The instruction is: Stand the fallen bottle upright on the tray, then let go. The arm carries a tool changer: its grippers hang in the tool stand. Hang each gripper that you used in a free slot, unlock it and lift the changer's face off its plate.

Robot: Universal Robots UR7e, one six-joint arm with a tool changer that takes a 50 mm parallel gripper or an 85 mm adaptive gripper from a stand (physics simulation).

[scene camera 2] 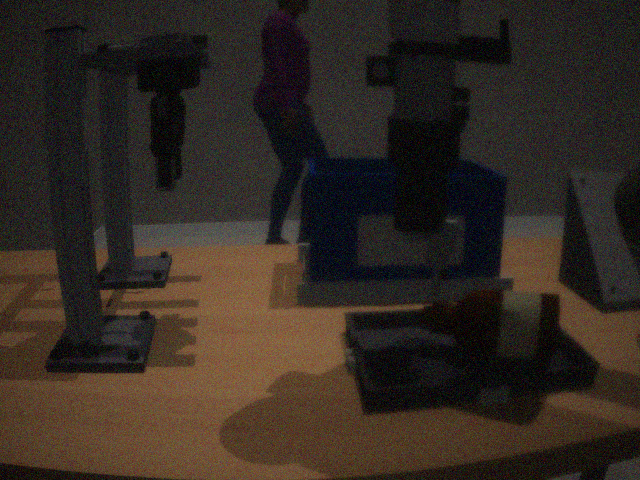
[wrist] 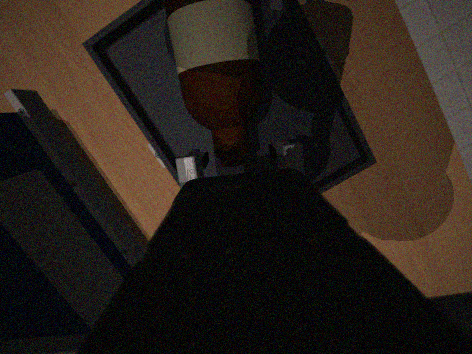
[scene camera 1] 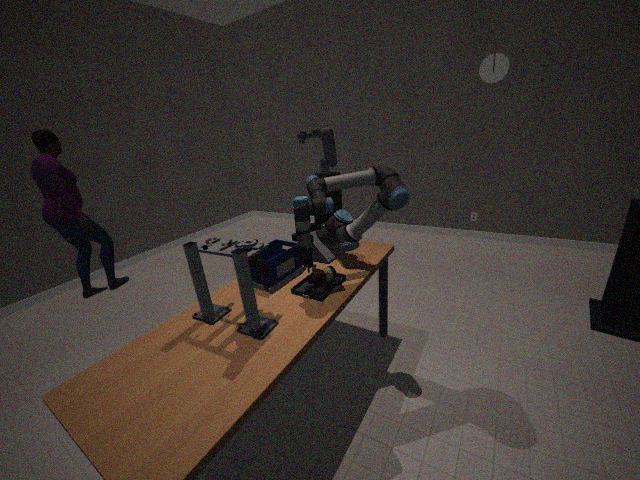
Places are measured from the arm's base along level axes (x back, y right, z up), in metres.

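Where they show: arm's base, origin of the base link: (scene camera 1: 326, 236).
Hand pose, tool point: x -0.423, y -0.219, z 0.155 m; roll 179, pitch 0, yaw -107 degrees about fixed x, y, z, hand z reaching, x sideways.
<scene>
Each offset is from my tool point to the top centre of the thing.
The brown bottle @[dx +0.081, dy -0.015, dz -0.198 m] (scene camera 1: 324, 274) (scene camera 2: 478, 325) (wrist: 220, 92) with a cream label lies on its side on the dark tray @[dx +0.055, dy -0.020, dz -0.251 m] (scene camera 2: 413, 401) (wrist: 145, 75). My gripper (scene camera 1: 311, 268) (scene camera 2: 439, 271) (wrist: 240, 161) points down and is open. In the wrist view its fingertips stand on either side of the bottle's neck, with a gap at each side. In scene camera 2 the fingers are dim and seem to end a little above the neck's level. The tool stand (scene camera 1: 196, 279) (scene camera 2: 77, 180) holds another dark gripper (scene camera 2: 168, 121), hanging from its top. Its slots are too dim to tell apart.
A blue crate @[dx -0.003, dy +0.265, dz -0.102 m] (scene camera 1: 276, 264) (scene camera 2: 330, 227) (wrist: 22, 145) stands on a grey base behind the tray, close to my gripper. A grey slanted bracket (scene camera 2: 599, 242) stands to the right of the crate in scene camera 2. A person (scene camera 1: 56, 191) (scene camera 2: 286, 67) stands beyond the table.
</scene>
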